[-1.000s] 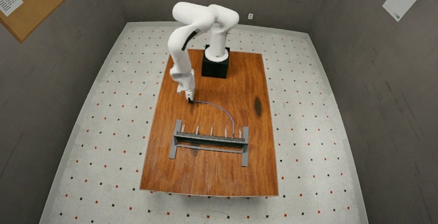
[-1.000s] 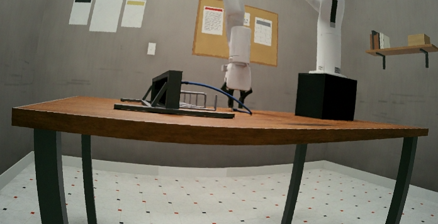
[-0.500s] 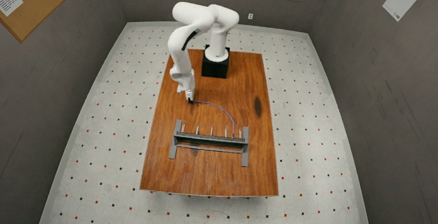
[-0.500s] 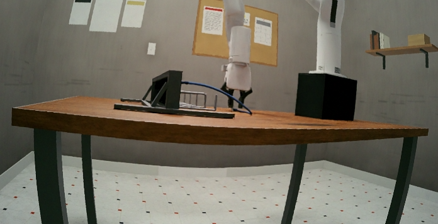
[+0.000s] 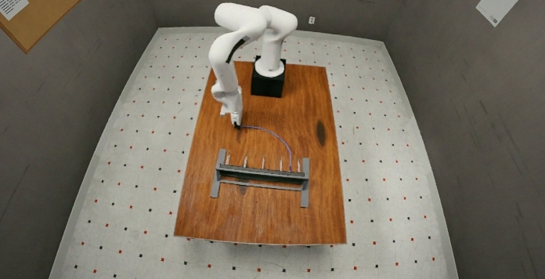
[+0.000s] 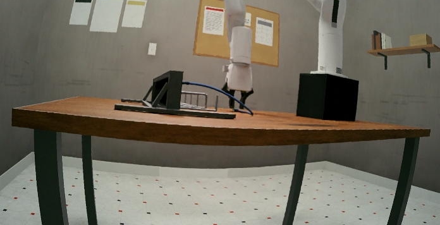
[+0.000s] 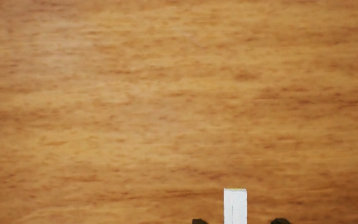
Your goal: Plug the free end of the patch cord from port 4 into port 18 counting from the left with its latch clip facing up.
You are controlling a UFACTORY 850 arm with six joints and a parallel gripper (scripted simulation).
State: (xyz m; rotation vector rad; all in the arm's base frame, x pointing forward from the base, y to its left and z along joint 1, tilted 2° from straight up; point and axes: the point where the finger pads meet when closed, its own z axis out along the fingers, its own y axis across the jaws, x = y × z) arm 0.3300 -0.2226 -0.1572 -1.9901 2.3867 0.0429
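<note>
Right now the plug is 2 cm to the right of my hand and 2 cm below it.
</note>
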